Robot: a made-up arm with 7 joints.
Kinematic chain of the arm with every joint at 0, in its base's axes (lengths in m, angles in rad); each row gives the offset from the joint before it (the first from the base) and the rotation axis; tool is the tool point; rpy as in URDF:
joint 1: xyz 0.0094 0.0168 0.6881 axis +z
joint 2: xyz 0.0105 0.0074 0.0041 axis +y
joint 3: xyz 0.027 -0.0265 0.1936 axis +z
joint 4: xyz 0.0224 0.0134 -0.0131 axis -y
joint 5: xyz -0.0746 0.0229 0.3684 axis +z
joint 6: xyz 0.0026 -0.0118 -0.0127 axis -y
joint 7: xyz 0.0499 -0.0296 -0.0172 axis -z
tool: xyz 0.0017 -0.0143 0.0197 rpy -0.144 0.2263 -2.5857
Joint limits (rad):
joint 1: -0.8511..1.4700
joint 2: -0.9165..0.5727
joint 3: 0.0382..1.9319
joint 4: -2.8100..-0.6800
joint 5: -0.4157..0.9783
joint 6: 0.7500..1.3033
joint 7: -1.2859..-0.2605
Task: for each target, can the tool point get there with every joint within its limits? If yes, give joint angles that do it. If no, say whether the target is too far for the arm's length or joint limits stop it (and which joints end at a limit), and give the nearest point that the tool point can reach.
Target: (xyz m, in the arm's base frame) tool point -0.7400 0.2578 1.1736
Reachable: no: too far | nearest point -0.4569 0.1668 1.0053 | short by 0.342 m
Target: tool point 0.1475 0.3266 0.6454
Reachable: yes | joints -0.3627 -0.1632 1.6362 -2.2235 0.4938 1.0334 -0.3689
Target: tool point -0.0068 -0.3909 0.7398
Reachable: no: joint limits stop it (at a limit: joint 1, joint 3, joint 4, joint 5, joint 6, joint 7) | nearest point 0.1750 -0.2353 0.7403 | short by 0.239 m
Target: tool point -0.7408 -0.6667 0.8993
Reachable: no: too far | nearest point -0.3689 -0.3279 0.8964 | short by 0.503 m
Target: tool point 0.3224 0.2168 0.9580
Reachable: yes | joints 0.3445 -0.4538 0.2663 -1.8837 0.1202 0.9129 -0.8206
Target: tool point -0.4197 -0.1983 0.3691
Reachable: no: joint limits stop it (at a limit: joint 1, joint 2, joint 3, joint 5, joint 6, joint 7) | nearest point -0.3452 -0.0868 0.5992 | short by 0.266 m
